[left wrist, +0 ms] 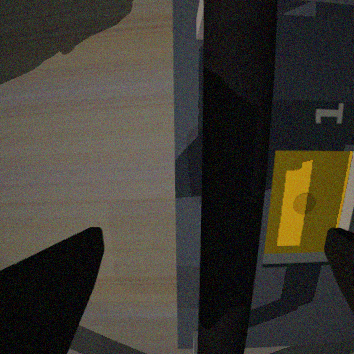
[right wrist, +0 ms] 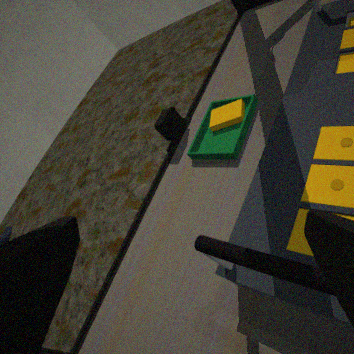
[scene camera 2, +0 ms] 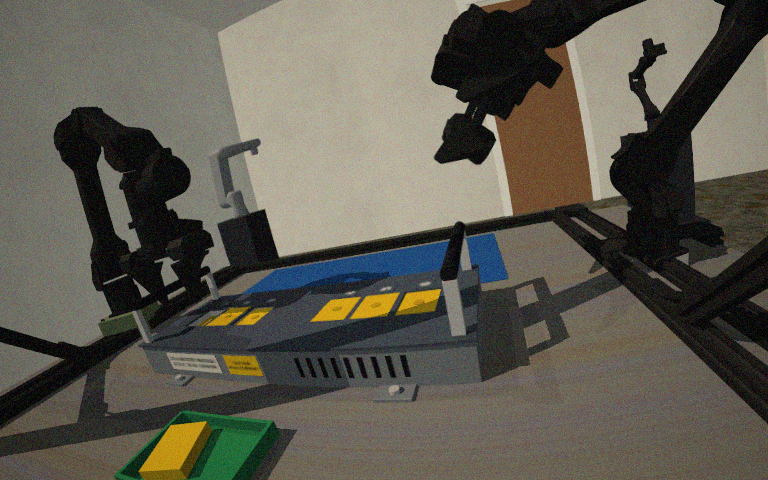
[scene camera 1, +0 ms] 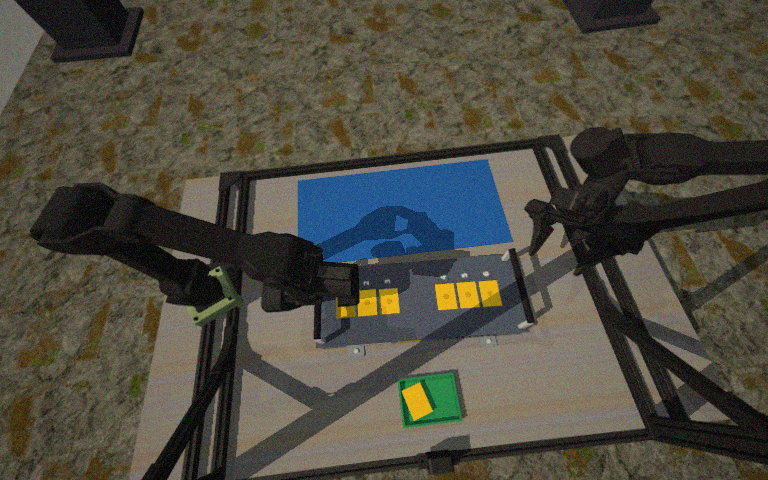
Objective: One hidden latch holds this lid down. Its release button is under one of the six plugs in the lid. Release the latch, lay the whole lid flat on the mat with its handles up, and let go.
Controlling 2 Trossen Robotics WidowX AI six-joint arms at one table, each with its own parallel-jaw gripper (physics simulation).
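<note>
The dark grey lid sits on its box, with two upright handles. Numbered yellow squares 2 to 6 fill their slots; at slot 1 a yellow surface with a round mark has grey edging. A loose yellow plug lies in the green tray. My left gripper is open, one finger on each side of the left handle. My right gripper is open and raised near the right handle, apart from it.
The blue mat lies flat behind the box, under an arm's shadow. The green tray stands in front of the box. Small grey brackets sit at the box's front foot. Dark frame rails edge the table.
</note>
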